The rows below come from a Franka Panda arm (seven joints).
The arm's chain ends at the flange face. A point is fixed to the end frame.
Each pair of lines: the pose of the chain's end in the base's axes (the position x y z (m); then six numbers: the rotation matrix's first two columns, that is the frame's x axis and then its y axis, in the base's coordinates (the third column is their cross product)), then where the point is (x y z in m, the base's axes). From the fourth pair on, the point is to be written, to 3 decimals.
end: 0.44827, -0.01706, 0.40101, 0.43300, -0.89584, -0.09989, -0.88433, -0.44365, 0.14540
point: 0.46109 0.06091 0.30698
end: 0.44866, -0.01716, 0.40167, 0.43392, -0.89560, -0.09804, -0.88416, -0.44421, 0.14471
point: 0.46155 0.06069 0.30755
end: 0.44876, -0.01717, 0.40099, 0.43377, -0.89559, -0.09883, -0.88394, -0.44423, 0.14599
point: 0.46151 0.06069 0.30686
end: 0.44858, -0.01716, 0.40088, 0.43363, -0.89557, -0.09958, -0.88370, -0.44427, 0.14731
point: 0.461 0.061 0.307
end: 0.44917, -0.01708, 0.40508, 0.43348, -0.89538, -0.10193, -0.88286, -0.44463, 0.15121
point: 0.461 0.061 0.311
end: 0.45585, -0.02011, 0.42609, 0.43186, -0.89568, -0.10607, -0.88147, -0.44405, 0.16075
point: 0.467 0.058 0.332
